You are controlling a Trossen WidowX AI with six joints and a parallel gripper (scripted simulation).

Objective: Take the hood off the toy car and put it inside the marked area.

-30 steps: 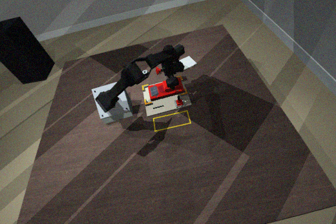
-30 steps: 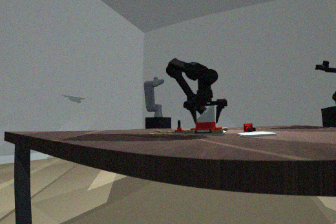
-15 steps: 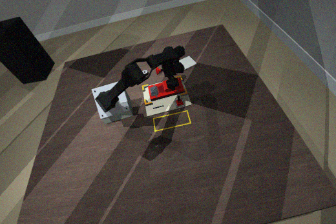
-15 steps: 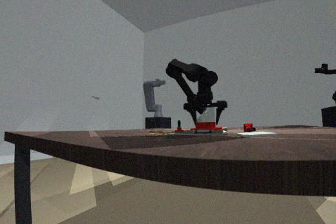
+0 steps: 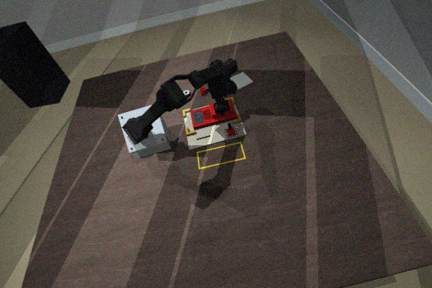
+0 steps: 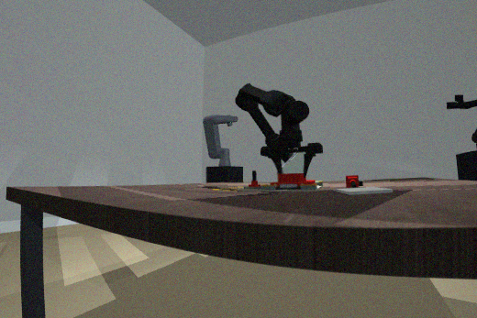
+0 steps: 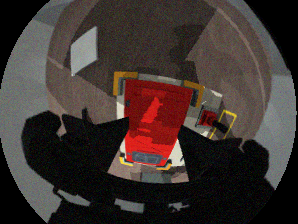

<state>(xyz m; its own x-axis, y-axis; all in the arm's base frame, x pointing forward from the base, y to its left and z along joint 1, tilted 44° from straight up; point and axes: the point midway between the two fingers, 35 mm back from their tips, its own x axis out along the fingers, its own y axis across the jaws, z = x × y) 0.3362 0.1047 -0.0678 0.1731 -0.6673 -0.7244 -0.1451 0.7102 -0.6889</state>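
Now: the base plate 4 cm behind my gripper tip, 3 cm to the right of it and 2 cm below it. From my gripper tip the other things lie so: red hood: right at my gripper tip; dark ring: 17 cm to the left, 17 cm behind, 3 cm below; flat white tile: 21 cm to the left, 11 cm ahead, 3 cm below.
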